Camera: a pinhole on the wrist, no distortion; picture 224 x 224 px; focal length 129.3 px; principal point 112.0 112.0 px. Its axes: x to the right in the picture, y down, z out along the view. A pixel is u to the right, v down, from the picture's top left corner.
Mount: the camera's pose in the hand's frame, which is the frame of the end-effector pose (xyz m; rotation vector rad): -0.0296 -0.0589 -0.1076 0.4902 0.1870 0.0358
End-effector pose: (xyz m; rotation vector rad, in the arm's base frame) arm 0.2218 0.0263 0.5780 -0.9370 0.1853 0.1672
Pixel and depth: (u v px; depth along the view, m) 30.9 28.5 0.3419
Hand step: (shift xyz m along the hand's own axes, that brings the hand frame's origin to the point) -0.1786 -0.4294 0.1207
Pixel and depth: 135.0 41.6 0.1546
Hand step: 0.0254 -0.2028 -0.0181
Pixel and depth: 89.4 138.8 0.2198
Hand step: -0.0257 -0.1239 0.1106
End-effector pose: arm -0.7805 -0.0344 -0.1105 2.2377 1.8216 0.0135
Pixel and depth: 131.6 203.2 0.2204
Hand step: 0.0461 -0.0216 0.1507
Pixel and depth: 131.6 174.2 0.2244
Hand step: 0.0469 -0.0653 0.1317
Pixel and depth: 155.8 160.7 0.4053
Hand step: 0.1827 -0.1017 0.2918
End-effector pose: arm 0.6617 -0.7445 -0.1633 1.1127 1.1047 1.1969
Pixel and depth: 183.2 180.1 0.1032
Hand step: 0.0461 -0.0544 -0.0023
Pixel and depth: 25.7 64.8 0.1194
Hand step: -0.0860 -0.1591 -0.0113
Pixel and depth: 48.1 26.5 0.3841
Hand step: -0.1469 -0.4764 0.1374
